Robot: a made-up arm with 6 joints. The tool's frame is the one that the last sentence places.
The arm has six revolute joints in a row. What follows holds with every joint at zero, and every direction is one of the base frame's. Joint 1 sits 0.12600 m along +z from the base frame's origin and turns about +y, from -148.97 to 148.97 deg. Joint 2 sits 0.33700 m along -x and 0.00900 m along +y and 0.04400 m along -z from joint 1 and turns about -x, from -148.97 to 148.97 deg. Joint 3 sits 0.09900 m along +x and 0.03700 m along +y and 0.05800 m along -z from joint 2 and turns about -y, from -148.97 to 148.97 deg. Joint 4 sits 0.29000 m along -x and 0.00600 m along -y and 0.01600 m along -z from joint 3 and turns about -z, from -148.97 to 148.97 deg. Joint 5 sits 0.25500 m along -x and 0.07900 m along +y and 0.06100 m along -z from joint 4 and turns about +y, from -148.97 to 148.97 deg. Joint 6 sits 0.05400 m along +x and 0.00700 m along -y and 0.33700 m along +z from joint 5 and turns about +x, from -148.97 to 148.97 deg. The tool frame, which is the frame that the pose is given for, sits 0.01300 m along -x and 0.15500 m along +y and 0.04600 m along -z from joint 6; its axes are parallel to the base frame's.
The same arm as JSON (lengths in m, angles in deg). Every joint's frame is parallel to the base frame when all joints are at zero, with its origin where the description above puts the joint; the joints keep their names.
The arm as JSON. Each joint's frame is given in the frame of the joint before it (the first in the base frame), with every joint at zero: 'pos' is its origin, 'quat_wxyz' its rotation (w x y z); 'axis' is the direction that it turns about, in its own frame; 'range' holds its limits. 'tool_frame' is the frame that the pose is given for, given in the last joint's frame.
{
  "length_unit": "m",
  "angle_unit": "deg",
  "joints": [
    {
      "joint": "joint 1",
      "pos": [
        0.0,
        0.0,
        0.126
      ],
      "quat_wxyz": [
        1.0,
        0.0,
        0.0,
        0.0
      ],
      "axis": [
        0.0,
        1.0,
        0.0
      ],
      "range": [
        -148.97,
        148.97
      ]
    },
    {
      "joint": "joint 2",
      "pos": [
        -0.337,
        0.009,
        -0.044
      ],
      "quat_wxyz": [
        1.0,
        0.0,
        0.0,
        0.0
      ],
      "axis": [
        -1.0,
        0.0,
        0.0
      ],
      "range": [
        -148.97,
        148.97
      ]
    },
    {
      "joint": "joint 3",
      "pos": [
        0.099,
        0.037,
        -0.058
      ],
      "quat_wxyz": [
        1.0,
        0.0,
        0.0,
        0.0
      ],
      "axis": [
        0.0,
        -1.0,
        0.0
      ],
      "range": [
        -148.97,
        148.97
      ]
    },
    {
      "joint": "joint 4",
      "pos": [
        -0.29,
        -0.006,
        -0.016
      ],
      "quat_wxyz": [
        1.0,
        0.0,
        0.0,
        0.0
      ],
      "axis": [
        0.0,
        0.0,
        -1.0
      ],
      "range": [
        -148.97,
        148.97
      ]
    },
    {
      "joint": "joint 5",
      "pos": [
        -0.255,
        0.079,
        -0.061
      ],
      "quat_wxyz": [
        1.0,
        0.0,
        0.0,
        0.0
      ],
      "axis": [
        0.0,
        1.0,
        0.0
      ],
      "range": [
        -148.97,
        148.97
      ]
    },
    {
      "joint": "joint 6",
      "pos": [
        0.054,
        -0.007,
        0.337
      ],
      "quat_wxyz": [
        1.0,
        0.0,
        0.0,
        0.0
      ],
      "axis": [
        1.0,
        0.0,
        0.0
      ],
      "range": [
        -148.97,
        148.97
      ]
    }
  ],
  "tool_frame": {
    "pos": [
      -0.013,
      0.155,
      -0.046
    ],
    "quat_wxyz": [
      1.0,
      0.0,
      0.0,
      0.0
    ]
  }
}

